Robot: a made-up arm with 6 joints. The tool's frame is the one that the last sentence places. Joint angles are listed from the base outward.
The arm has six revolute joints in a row. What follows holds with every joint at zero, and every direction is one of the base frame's. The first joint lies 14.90 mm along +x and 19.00 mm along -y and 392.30 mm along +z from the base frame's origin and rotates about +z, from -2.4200 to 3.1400 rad. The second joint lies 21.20 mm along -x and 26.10 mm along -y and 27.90 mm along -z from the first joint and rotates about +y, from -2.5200 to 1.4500 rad. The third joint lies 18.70 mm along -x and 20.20 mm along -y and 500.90 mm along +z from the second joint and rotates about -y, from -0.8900 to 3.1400 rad. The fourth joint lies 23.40 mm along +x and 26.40 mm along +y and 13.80 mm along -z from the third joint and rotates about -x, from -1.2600 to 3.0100 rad. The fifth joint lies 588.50 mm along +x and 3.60 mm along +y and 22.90 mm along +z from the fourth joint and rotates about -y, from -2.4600 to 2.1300 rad. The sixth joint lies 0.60 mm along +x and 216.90 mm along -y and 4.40 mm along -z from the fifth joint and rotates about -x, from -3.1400 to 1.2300 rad. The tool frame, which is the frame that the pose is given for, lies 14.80 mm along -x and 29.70 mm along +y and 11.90 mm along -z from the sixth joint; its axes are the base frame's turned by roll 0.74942, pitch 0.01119 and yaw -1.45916 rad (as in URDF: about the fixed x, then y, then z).
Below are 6 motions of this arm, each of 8 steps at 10 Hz.
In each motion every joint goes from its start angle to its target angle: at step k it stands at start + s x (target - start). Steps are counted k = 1, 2, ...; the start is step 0. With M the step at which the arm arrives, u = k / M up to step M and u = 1 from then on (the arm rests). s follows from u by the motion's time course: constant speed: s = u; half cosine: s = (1 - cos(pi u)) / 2; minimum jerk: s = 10 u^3 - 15 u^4 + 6 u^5.
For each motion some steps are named. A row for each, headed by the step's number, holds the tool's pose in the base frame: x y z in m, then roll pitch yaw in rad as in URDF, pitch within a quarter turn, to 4 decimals.
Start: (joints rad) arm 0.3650 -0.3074 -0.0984 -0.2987 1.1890 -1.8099
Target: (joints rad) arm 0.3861 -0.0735 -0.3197 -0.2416 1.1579 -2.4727
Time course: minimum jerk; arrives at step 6
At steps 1, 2, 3, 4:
1: 0.4642 -0.0891 0.8940 2.6479 -0.0167 0.7035
2: 0.4861 -0.0833 0.8553 2.6843 0.0263 0.8154
3: 0.5166 -0.0756 0.7891 2.7731 0.0800 1.0023
4: 0.5395 -0.0702 0.7212 2.8907 0.1034 1.1871

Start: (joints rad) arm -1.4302 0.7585 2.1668 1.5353 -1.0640 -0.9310
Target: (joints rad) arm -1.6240 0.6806 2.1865 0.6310 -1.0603 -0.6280
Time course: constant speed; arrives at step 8
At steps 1, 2, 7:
1: 0.0340 -0.2428 1.3783 1.4217 0.5718 2.4199
2: 0.0059 -0.2341 1.3794 1.3995 0.5620 2.4785
7: -0.1195 -0.2084 1.3803 1.3404 0.4892 2.8061

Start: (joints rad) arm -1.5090 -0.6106 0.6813 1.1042 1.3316 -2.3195
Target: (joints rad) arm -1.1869 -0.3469 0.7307 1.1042 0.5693 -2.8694
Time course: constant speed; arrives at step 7
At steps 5, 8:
5: -0.1368 0.1298 1.4353 1.6517 0.0474 -1.0521
8: -0.1233 0.0498 1.4507 1.9011 0.2370 -0.8810

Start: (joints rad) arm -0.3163 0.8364 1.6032 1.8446 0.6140 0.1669
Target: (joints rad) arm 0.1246 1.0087 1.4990 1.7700 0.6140 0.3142
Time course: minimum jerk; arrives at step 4
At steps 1, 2, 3, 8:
1: 0.6823 -0.1768 1.2430 -2.9011 -0.7146 2.2283
2: 0.7769 -0.0722 1.1794 -2.8157 -0.7627 2.3405
3: 0.8472 0.0605 1.1083 -2.7224 -0.8065 2.4457
8: 0.8606 0.0989 1.0886 -2.6967 -0.8171 2.4720

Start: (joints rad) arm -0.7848 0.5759 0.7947 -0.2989 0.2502 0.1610
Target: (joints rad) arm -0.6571 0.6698 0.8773 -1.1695 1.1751 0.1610
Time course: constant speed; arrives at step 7
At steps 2, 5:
2: 0.5297 -0.7390 0.8081 1.4951 0.3483 -2.2132
5: 0.6261 -0.6981 0.7472 1.8863 0.7332 -2.1386

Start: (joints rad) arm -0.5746 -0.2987 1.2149 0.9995 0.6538 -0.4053
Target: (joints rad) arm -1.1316 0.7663 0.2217 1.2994 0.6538 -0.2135
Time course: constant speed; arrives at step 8
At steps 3, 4, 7, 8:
3: 0.2001 -0.3328 1.3857 2.1967 -0.8497 -2.8113
4: 0.3049 -0.4818 1.2752 1.8429 -0.9720 -2.6377
7: 0.3874 -0.8270 0.7623 0.5327 -0.8881 -1.7763
8: 0.3480 -0.8745 0.5635 0.2690 -0.7181 -1.6358

